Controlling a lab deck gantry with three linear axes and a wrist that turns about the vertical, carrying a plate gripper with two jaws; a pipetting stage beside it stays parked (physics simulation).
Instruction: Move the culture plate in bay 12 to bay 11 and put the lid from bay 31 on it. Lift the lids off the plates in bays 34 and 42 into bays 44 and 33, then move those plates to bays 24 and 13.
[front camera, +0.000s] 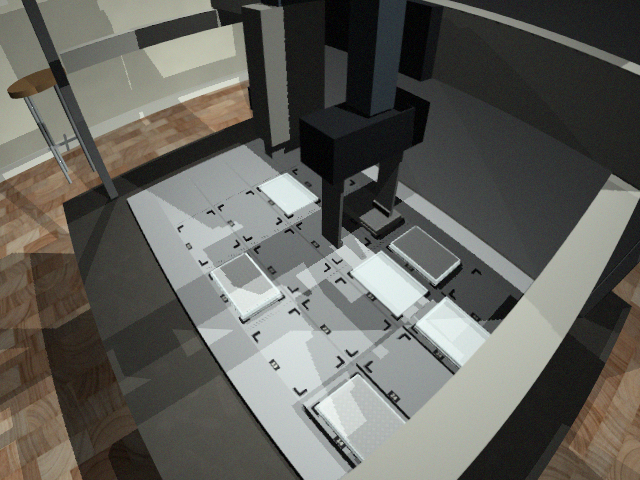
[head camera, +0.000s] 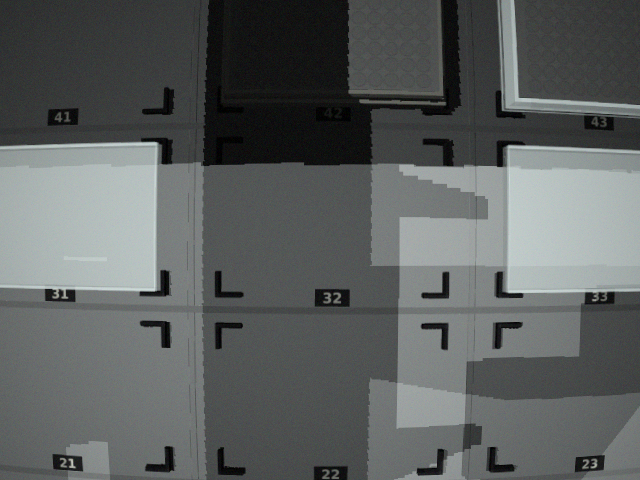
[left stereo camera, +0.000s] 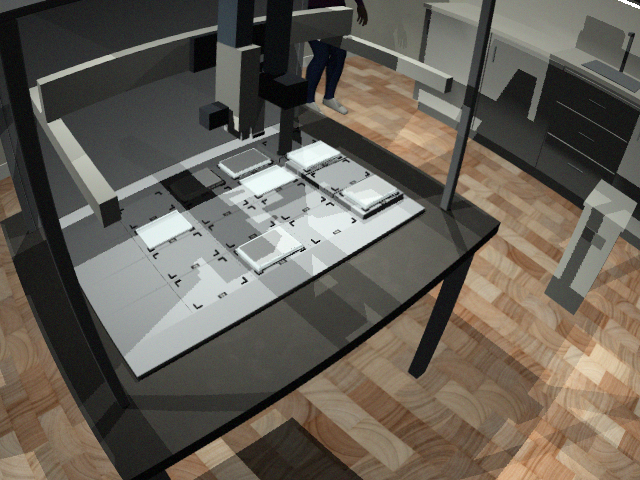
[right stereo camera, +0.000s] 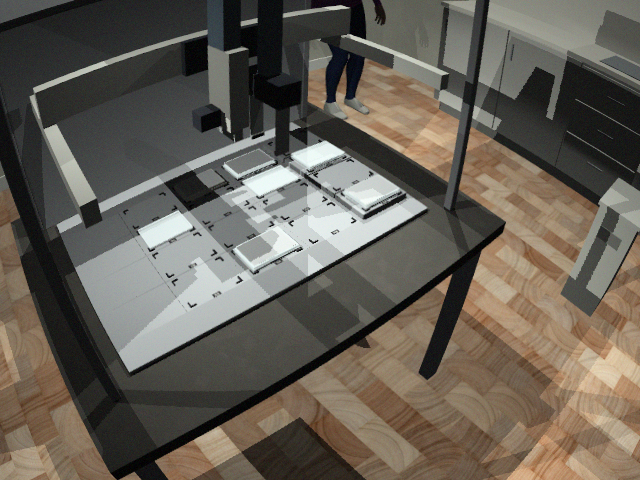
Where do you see my gripper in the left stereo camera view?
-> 270, 144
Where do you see my gripper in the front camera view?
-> At 358, 224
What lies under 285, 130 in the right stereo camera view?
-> My gripper.
